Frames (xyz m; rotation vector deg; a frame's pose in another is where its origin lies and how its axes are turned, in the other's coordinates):
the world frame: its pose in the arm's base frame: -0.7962 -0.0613 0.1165 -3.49 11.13 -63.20
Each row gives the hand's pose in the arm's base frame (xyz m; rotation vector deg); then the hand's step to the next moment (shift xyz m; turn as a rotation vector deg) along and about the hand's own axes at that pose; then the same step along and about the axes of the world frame.
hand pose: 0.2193 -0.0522 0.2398 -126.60 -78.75 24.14
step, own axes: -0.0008 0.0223 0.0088 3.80 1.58 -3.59
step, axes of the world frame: 0.0136 0.0102 -0.0169 0.05 4.67 2.82
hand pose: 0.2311 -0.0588 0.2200 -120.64 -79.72 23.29
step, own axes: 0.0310 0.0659 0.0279 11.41 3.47 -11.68
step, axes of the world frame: 0.0122 0.0571 -0.0517 -0.34 13.47 9.85
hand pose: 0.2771 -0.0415 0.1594 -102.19 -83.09 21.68
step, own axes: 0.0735 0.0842 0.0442 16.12 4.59 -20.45
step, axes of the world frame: -0.0419 0.0921 -0.0649 1.56 20.06 17.16
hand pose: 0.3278 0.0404 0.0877 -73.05 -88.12 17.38
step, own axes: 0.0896 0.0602 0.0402 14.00 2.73 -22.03
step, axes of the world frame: -0.0947 0.0641 -0.0139 4.23 18.51 18.12
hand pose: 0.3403 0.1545 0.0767 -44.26 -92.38 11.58
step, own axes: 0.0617 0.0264 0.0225 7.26 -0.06 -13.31
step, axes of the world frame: -0.0646 0.0136 0.0255 4.07 9.74 10.88
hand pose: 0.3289 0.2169 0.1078 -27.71 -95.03 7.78
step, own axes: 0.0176 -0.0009 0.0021 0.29 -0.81 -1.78
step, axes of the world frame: -0.0093 -0.0025 0.0149 1.41 0.78 1.15
